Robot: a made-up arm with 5 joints. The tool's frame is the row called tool.
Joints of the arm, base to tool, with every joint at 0 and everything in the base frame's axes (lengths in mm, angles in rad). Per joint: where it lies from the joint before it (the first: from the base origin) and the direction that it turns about. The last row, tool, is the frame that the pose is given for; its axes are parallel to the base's.
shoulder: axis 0 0 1 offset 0.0 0.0 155.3
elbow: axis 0 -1 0 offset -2.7 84.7 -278.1
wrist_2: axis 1 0 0 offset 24.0 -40.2 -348.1
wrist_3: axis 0 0 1 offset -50.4 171.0 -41.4
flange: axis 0 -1 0 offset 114.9 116.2 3.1
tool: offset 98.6 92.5 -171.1
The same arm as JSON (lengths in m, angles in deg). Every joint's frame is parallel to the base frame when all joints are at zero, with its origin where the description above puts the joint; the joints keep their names.
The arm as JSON. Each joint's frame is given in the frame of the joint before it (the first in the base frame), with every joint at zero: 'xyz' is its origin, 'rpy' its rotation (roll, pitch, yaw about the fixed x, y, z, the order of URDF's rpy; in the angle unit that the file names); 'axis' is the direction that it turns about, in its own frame. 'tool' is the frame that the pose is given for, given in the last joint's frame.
{
  "units": {
    "length": "m",
    "angle": "deg"
  },
  "joints": [
    {
      "name": "shoulder",
      "type": "revolute",
      "origin": {
        "xyz": [
          0.0,
          0.0,
          0.1553
        ],
        "rpy": [
          0.0,
          0.0,
          0.0
        ]
      },
      "axis": "+z"
    },
    {
      "name": "elbow",
      "type": "revolute",
      "origin": {
        "xyz": [
          -0.0027,
          0.0847,
          -0.2781
        ],
        "rpy": [
          0.0,
          0.0,
          0.0
        ]
      },
      "axis": "-y"
    },
    {
      "name": "wrist_2",
      "type": "revolute",
      "origin": {
        "xyz": [
          0.024,
          -0.0402,
          -0.3481
        ],
        "rpy": [
          0.0,
          0.0,
          0.0
        ]
      },
      "axis": "+x"
    },
    {
      "name": "wrist_3",
      "type": "revolute",
      "origin": {
        "xyz": [
          -0.0504,
          0.171,
          -0.0414
        ],
        "rpy": [
          0.0,
          0.0,
          0.0
        ]
      },
      "axis": "+z"
    },
    {
      "name": "flange",
      "type": "revolute",
      "origin": {
        "xyz": [
          0.1149,
          0.1162,
          0.0031
        ],
        "rpy": [
          0.0,
          0.0,
          0.0
        ]
      },
      "axis": "-y"
    }
  ],
  "tool": {
    "origin": {
      "xyz": [
        0.0986,
        0.0925,
        -0.1711
      ],
      "rpy": [
        0.0,
        0.0,
        0.0
      ]
    }
  }
}

